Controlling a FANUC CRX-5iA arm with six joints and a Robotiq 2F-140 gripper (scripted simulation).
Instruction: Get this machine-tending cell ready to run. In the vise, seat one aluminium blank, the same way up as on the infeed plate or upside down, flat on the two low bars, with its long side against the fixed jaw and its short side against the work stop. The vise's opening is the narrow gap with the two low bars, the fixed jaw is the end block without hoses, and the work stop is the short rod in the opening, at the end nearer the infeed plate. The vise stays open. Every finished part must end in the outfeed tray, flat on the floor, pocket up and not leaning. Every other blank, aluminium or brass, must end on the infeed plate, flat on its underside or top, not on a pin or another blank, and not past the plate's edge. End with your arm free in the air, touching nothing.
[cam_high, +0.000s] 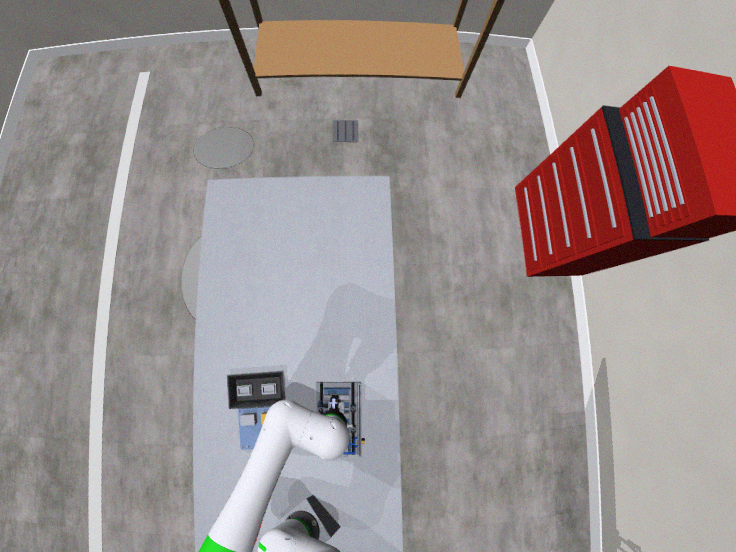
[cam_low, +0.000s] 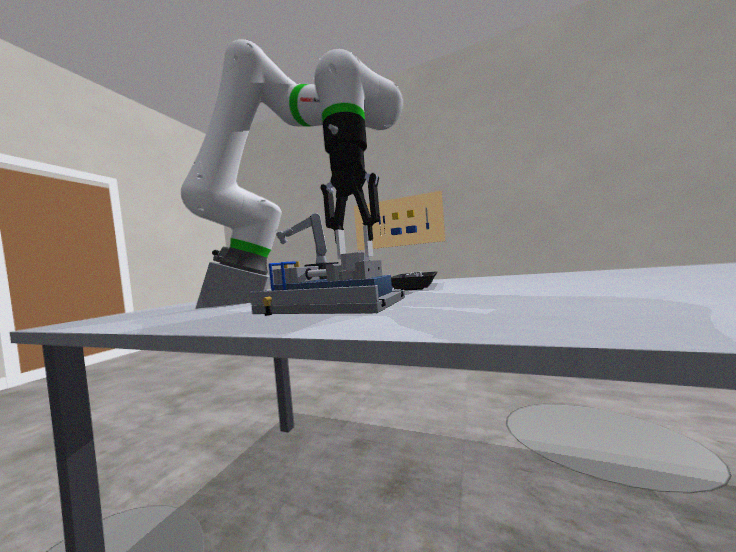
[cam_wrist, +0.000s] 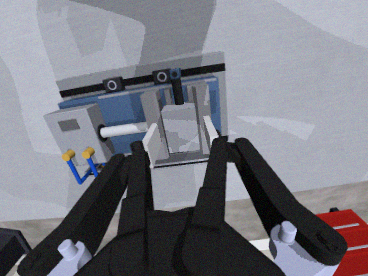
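Now: hand 1 cm past the black work stop rod, 5 cm to the right of it and 5 cm above it. The rest, counted from my hand: blue infeed plate (18 cm behind, 29 cm to the left, 13 cm below); hose-end block (16 cm behind, 3 cm to the right, 6 cm below); brass blank (12 cm behind, 26 cm to the left, 11 cm below).
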